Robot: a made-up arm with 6 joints. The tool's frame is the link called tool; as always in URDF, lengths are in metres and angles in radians. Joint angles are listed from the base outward.
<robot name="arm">
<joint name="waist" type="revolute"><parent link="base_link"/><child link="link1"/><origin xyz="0 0 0.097"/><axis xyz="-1 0 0"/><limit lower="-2.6" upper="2.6"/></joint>
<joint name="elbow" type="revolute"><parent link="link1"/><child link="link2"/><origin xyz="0.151 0.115 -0.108"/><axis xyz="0 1 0"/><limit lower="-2.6" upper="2.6"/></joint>
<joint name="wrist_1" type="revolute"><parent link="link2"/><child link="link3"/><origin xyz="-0.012 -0.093 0.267"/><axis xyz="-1 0 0"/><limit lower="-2.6" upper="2.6"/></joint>
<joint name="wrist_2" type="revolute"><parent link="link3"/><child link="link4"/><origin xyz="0.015 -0.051 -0.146"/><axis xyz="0 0 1"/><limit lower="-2.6" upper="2.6"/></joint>
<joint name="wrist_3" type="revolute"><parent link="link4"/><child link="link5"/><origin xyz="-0.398 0.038 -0.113"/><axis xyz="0 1 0"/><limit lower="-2.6" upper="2.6"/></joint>
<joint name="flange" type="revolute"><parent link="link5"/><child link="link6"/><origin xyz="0.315 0.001 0.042"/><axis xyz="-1 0 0"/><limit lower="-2.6" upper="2.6"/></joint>
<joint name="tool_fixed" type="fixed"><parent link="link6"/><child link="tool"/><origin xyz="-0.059 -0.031 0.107"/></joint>
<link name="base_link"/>
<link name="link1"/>
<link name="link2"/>
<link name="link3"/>
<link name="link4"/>
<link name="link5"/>
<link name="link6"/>
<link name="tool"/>
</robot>
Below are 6 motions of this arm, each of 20 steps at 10 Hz.
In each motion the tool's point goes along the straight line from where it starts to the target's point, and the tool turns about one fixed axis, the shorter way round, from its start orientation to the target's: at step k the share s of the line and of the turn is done. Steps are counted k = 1, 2, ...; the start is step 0. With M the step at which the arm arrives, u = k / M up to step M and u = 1 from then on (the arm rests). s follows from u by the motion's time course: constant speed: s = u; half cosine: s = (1 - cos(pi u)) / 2; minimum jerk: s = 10 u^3 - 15 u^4 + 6 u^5.
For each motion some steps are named. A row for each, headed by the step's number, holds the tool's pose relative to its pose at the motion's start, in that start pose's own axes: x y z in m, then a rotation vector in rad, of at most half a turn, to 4 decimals.
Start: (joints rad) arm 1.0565 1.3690 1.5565 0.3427 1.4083 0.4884
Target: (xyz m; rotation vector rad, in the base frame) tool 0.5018 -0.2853 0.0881 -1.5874 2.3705 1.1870
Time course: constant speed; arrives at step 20
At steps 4, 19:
4: -0.0527 -0.0657 0.0678 -0.0389 -0.2735 -0.0703
19: -0.2502 -0.3121 0.3220 -0.1850 -1.2992 -0.3337

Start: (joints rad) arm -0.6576 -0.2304 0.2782 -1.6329 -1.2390 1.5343
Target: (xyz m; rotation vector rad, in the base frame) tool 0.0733 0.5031 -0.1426 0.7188 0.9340 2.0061
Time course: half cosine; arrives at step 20
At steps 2, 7, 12, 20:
2: -0.0131 0.0030 -0.0084 0.0118 0.0161 -0.0433
7: -0.1458 0.0336 -0.0940 0.1319 0.1794 -0.4831
12: -0.3495 0.0805 -0.2253 0.3162 0.4302 -1.1581
20: -0.5339 0.1230 -0.3443 0.4832 0.6572 -1.7694

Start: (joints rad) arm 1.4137 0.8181 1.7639 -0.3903 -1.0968 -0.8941
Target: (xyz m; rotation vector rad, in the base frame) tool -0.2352 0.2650 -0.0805 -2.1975 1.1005 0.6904
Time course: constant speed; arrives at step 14
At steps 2, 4, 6, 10, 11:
2: 0.0151 0.0514 0.0109 -0.0265 0.0721 -0.0204
4: 0.0302 0.1028 0.0218 -0.0530 0.1442 -0.0409
6: 0.0454 0.1543 0.0327 -0.0794 0.2162 -0.0613
10: 0.0756 0.2571 0.0546 -0.1324 0.3604 -0.1022
11: 0.0832 0.2828 0.0600 -0.1456 0.3965 -0.1124

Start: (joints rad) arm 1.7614 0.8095 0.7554 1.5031 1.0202 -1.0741
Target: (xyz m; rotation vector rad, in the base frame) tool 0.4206 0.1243 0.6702 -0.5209 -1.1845 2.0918
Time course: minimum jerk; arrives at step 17
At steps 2, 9, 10, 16, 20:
2: -0.0017 -0.0020 -0.0003 0.0055 0.0214 0.0014
9: -0.0699 -0.0818 -0.0115 0.2259 0.8750 0.0576
10: -0.0834 -0.0976 -0.0137 0.2695 1.0437 0.0687
16: -0.1257 -0.1471 -0.0206 0.4063 1.5735 0.1035
20: -0.1259 -0.1474 -0.0207 0.4071 1.5765 0.1037

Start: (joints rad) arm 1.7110 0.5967 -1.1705 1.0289 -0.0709 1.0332
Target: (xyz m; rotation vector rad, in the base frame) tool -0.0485 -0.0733 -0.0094 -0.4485 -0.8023 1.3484
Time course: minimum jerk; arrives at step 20
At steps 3, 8, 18, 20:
3: -0.0039 0.0012 -0.0026 0.0117 -0.0348 0.0025
8: -0.0470 0.0144 -0.0315 0.1390 -0.4148 0.0296
18: -0.1467 0.0449 -0.0984 0.4342 -1.2956 0.0925
20: -0.1479 0.0453 -0.0992 0.4379 -1.3068 0.0933

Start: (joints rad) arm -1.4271 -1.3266 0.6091 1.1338 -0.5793 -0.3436
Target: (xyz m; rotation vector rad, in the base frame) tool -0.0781 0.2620 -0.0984 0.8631 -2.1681 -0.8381
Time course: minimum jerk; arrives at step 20
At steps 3, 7, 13, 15, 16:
3: 0.0002 0.0036 -0.0070 -0.0046 -0.0246 -0.0169
7: 0.0018 0.0322 -0.0622 -0.0404 -0.2172 -0.1494
13: 0.0058 0.1046 -0.2024 -0.1313 -0.7063 -0.4860
15: 0.0068 0.1226 -0.2373 -0.1539 -0.8278 -0.5696
16: 0.0071 0.1288 -0.2493 -0.1618 -0.8699 -0.5986

